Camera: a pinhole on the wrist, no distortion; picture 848 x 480 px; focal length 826.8 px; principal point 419.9 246.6 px. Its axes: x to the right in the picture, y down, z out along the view. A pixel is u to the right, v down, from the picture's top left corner.
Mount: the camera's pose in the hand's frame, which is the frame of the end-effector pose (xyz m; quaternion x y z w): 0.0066 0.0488 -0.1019 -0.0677 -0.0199 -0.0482 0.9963
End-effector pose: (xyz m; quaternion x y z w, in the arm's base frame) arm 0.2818 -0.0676 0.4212 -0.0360 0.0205 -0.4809 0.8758
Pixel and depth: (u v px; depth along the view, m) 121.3 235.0 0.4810
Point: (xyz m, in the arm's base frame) 0.3140 0.1690 0.7771
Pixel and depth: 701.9 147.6 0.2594
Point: 0.3760 -0.1062 0.5799
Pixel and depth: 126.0 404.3 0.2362
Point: 0.3595 0.0768 0.5319
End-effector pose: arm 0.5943 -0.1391 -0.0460 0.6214 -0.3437 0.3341 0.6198
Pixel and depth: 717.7 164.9 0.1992
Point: 0.5887 -0.2410 0.0385
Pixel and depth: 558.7 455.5 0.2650
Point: 0.4953 -0.2927 0.0731
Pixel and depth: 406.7 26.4 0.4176
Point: 0.5800 -0.4648 -0.0714
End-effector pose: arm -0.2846 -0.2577 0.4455 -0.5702 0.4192 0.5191 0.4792
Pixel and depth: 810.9 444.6 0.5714
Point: -0.5731 0.1525 0.1501
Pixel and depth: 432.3 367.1 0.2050
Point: -0.4059 -0.1822 0.4278
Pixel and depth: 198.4 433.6 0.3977
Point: -0.5452 -0.0280 0.5256
